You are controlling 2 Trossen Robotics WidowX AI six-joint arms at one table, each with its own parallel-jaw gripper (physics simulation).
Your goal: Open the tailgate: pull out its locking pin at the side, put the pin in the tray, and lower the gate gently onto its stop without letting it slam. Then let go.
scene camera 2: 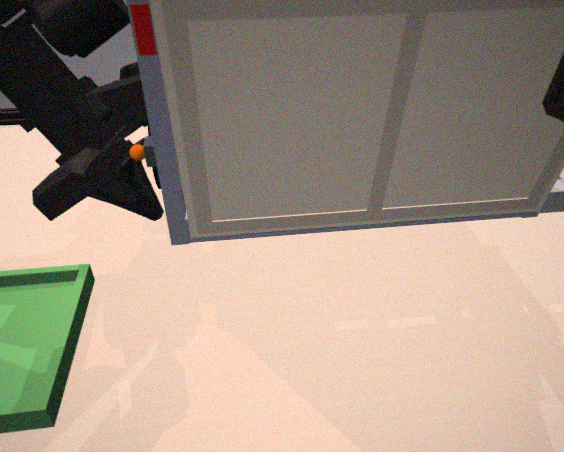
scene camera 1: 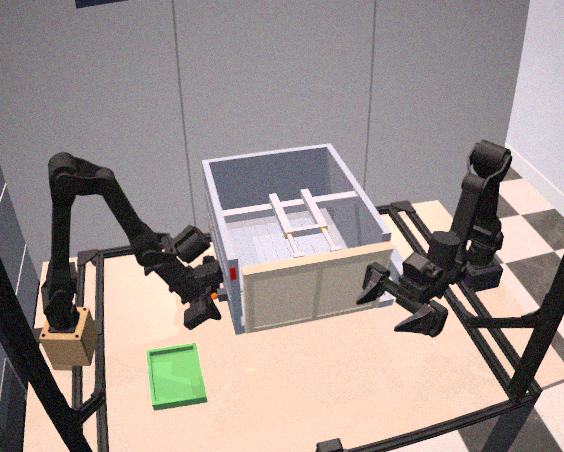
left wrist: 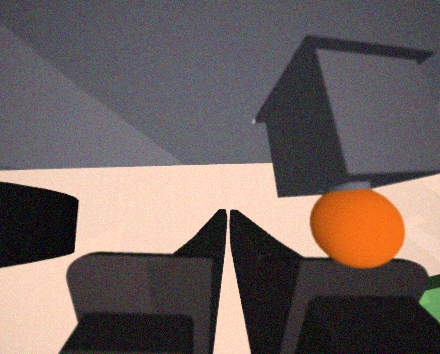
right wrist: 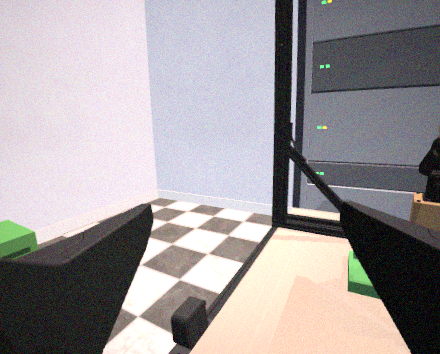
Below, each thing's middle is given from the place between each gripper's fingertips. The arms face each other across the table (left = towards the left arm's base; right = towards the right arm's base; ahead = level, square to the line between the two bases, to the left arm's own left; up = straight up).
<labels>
My right gripper is now 26 cm short of the locking pin (left wrist: 356,226), 22 cm to the right of it and 13 cm above it. From my right hand the other things lie so: grey truck bed (scene camera 1: 253,200): 38 cm ahead, 6 cm to the left, 10 cm below.
Right now my left hand is 80 mm below the locking pin, 30 mm to the left of it and 10 mm past it. From my left hand the other things lie so: grey truck bed: 190 mm to the right, 110 mm ahead, 110 mm above.
</labels>
